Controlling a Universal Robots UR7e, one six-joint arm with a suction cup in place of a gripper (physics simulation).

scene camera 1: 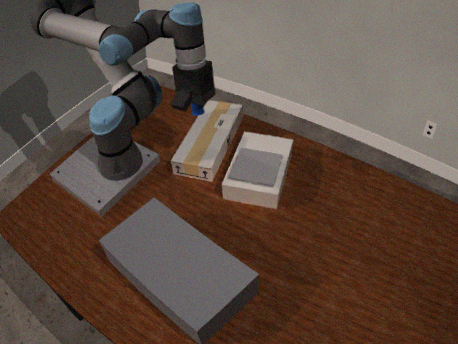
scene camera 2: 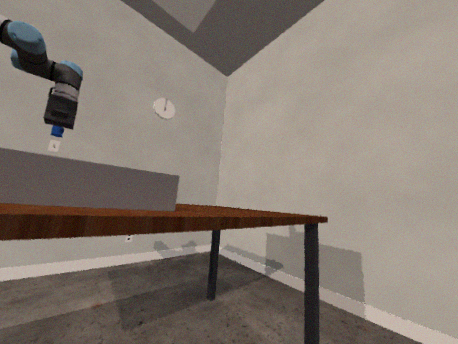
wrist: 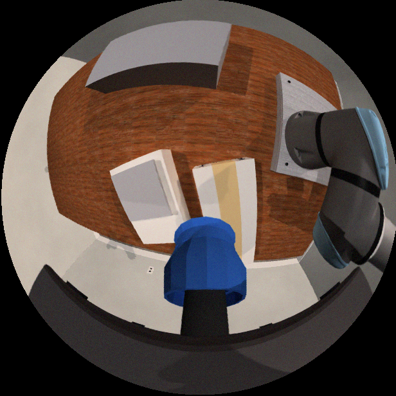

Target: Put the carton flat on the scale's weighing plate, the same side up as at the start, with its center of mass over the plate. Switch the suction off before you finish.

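Pixels of known places: hand, tool point: (scene camera 1: 198,112) (scene camera 2: 56,135); arm's base, link origin: (scene camera 1: 120,163).
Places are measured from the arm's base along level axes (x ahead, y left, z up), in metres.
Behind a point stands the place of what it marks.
Observation:
The white carton (scene camera 1: 207,142) @[z 0.024, x 0.212, y 0.199 m] (wrist: 227,192) with a tan tape strip lies flat on the wooden table, beside the scale and not on its plate. Its label faces up and arrows show on its near end. The white scale (scene camera 1: 267,141) @[z 0.028, x 0.375, y 0.290 m] (wrist: 159,234) stands next to it with a bare grey weighing plate (scene camera 1: 256,166) @[z 0.045, x 0.408, y 0.159 m] (wrist: 145,192). A narrow gap separates carton and scale. My gripper, a blue suction cup (scene camera 1: 198,111) (scene camera 2: 57,134) (wrist: 205,229), points down by the carton's far part with nothing hanging from it. It looks raised above the carton; the cup hides part of the carton in the wrist view.
A large grey block (scene camera 1: 175,265) @[z 0.066, x 0.419, y -0.239 m] (scene camera 2: 90,182) @[z 0.021, x 0.370, y -0.322 m] (wrist: 165,47) lies on the table (scene camera 1: 350,240) @[z -0.033, x 0.743, y 0.102 m] (scene camera 2: 250,216) @[z -0.033, x 0.732, y -0.481 m] (wrist: 165,120) on the near side. The robot's base plate (scene camera 1: 75,172) @[z 0.000, x -0.120, y -0.114 m] (wrist: 283,115) is on the carton's other side from the scale. Walls stand behind the table.

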